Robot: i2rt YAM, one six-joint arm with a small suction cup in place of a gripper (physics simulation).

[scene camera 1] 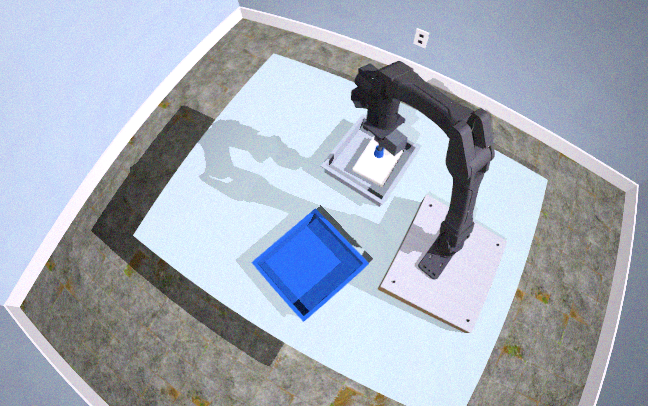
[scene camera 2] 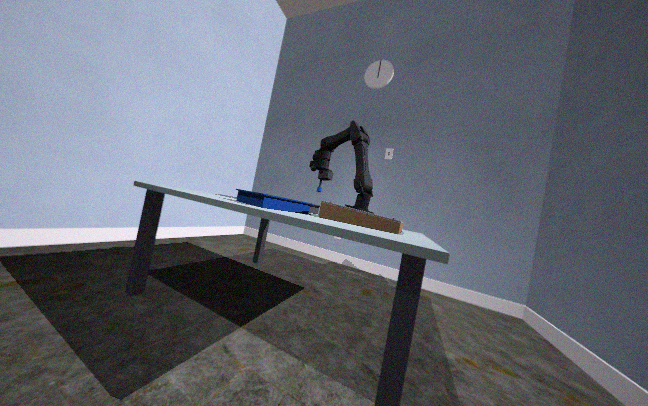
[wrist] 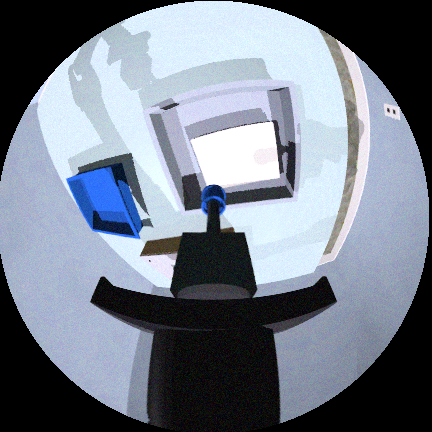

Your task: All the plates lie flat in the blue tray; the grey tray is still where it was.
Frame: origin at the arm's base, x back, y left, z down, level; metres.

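Seen in the pictures: hand at its tool point: (scene camera 1: 378, 154) (scene camera 2: 318, 191) (wrist: 213, 194); arm's base at its link origin: (scene camera 1: 444, 247) (scene camera 2: 360, 210).
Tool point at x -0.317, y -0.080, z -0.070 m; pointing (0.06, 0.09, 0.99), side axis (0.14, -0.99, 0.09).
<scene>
Pixels of each thing's top centre, then the offset from my tool point to it.
- white square plate at its top centre: (wrist: 238, 157) (scene camera 1: 378, 159) dx -0.015, dy -0.039, dz +0.105 m
- grey tray at its top centre: (wrist: 229, 151) (scene camera 1: 372, 155) (scene camera 2: 314, 204) dx -0.032, dy -0.024, dz +0.080 m
- blue tray at its top centre: (scene camera 1: 309, 263) (wrist: 96, 207) (scene camera 2: 275, 196) dx +0.040, dy +0.360, dz +0.080 m
A white square plate (scene camera 1: 372, 169) (wrist: 240, 155) lies flat inside the grey tray (scene camera 1: 353, 186) (wrist: 172, 145); whether more plates lie under it I cannot tell. The blue tray (scene camera 1: 302, 260) (scene camera 2: 285, 203) (wrist: 102, 200) stands apart from the grey tray, and its floor shows bare in scene camera 1. My gripper (scene camera 1: 379, 152) (scene camera 2: 319, 189) (wrist: 214, 200), a small blue suction cup on a black stem, points down and is open, with nothing on it. It hangs above the table with a gap under it in scene camera 2, and overlaps the plate in scene camera 1.
The arm stands on a pale base board (scene camera 1: 450, 302) (scene camera 2: 357, 218) (wrist: 160, 246) with brown sides, beside both trays on the light blue table (scene camera 1: 210, 225) (scene camera 2: 345, 232). Walls with a white skirting stand around the floor. A round clock (scene camera 2: 379, 74) hangs on the wall.
</scene>
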